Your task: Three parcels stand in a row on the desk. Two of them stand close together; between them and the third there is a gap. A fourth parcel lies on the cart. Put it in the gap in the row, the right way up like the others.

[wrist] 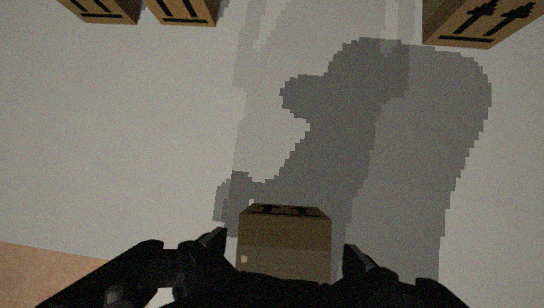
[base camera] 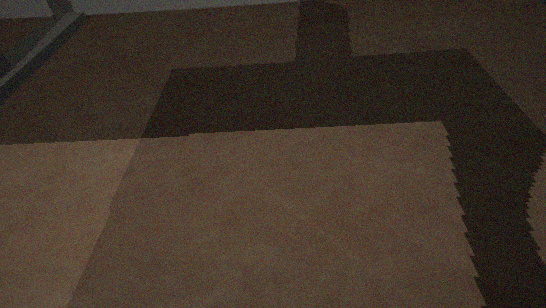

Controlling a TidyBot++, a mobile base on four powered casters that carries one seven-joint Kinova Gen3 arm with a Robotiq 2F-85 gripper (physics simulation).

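Frame: origin at the arm's base, x ahead, y left, z up, level; metres.
Where they show: gripper, fingertip midpoint: (wrist: 283, 249).
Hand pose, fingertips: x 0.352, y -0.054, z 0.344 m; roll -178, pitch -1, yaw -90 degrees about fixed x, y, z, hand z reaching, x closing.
Observation:
Each offset is from my fingertips to the top centre of the thing. "spot": to the spot under its first point. Level surfaces: height alone.
In the wrist view, two brown parcels {spot: dx +0.187, dy +0.184, dz -0.004 m} (wrist: 107, 11) {spot: dx +0.189, dy +0.106, dz -0.004 m} (wrist: 186, 12) stand close together at the top left, and a third parcel {spot: dx +0.184, dy -0.135, dz +0.005 m} (wrist: 480, 25) stands at the top right, past a wide gap. Their printed arrows point up the picture, with the bar below. The fourth parcel {dx +0.002, dy +0.000, dz +0.033 m} (wrist: 285, 232) is at the bottom middle, on the near side of the row. Its marked face is strongly foreshortened at its far edge; a plain face is towards the camera. My gripper (wrist: 283, 249) is open around it, with space on both sides. The parcel's underside is hidden, so I cannot tell how it rests.
The pale desk top {dz -0.021 m} (wrist: 125, 140) carries broad shadows of the arm. Brown floor {dz -0.741 m} (wrist: 35, 267) shows past its edge at the lower left. The base camera shows brown floor (base camera: 280, 210) with dark shadows and a grey bar (base camera: 45, 47) at the upper left.

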